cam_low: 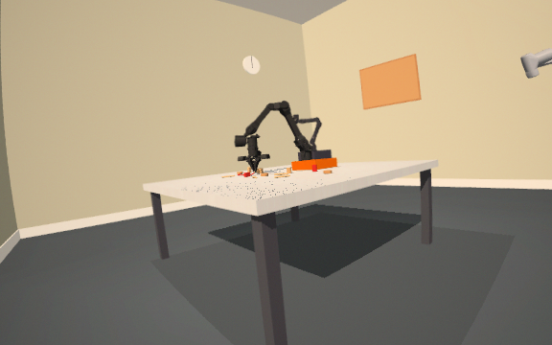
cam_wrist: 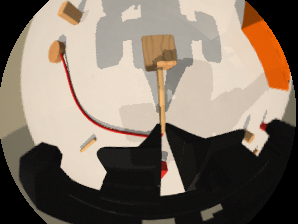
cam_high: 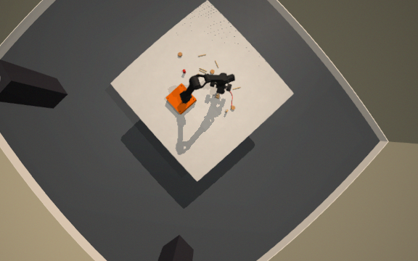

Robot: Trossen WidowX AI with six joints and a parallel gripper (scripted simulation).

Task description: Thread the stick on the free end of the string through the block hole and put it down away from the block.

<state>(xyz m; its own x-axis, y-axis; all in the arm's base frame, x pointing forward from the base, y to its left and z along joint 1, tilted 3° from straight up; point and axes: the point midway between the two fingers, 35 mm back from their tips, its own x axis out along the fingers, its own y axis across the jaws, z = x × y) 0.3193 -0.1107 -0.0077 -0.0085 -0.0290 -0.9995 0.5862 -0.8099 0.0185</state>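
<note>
The wooden block is 70 mm behind my gripper tip and 50 mm to the right of it. The rest, counted from my gripper tip: round wooden button: 220 mm to the right, 20 mm behind, 10 mm below; then red cube: 90 mm ahead, 60 mm to the left; then thin wooden stick: 10 mm to the right, 10 mm behind.
</note>
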